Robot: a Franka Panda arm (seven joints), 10 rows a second.
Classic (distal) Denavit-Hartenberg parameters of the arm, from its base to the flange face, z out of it. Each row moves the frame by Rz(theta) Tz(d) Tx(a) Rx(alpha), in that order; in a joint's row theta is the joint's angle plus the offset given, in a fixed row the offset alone. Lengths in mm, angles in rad.
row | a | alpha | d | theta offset
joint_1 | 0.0 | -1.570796 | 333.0 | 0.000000
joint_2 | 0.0 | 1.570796 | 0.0 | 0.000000
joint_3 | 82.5 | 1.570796 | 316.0 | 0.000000
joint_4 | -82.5 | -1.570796 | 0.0 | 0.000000
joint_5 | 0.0 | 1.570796 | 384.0 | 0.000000
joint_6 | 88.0 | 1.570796 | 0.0 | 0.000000
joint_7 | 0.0 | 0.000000 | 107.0 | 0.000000
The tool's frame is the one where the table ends.
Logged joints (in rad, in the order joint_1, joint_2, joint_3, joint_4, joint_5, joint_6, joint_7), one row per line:
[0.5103 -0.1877 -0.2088 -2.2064 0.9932 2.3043 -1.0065]
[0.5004 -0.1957 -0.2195 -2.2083 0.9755 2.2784 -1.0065]
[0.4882 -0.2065 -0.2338 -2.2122 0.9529 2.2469 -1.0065]
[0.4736 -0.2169 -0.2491 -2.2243 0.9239 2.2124 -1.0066]
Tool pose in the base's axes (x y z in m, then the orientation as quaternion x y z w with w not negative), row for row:
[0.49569 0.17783 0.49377 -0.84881 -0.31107 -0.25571 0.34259]
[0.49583 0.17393 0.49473 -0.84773 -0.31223 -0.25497 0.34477]
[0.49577 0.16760 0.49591 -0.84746 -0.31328 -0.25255 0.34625]
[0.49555 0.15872 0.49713 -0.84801 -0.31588 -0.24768 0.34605]
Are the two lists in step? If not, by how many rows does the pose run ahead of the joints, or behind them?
The pose runs 2 rows behind the joints: the pose in row i belongs to the joints in row i - 2.
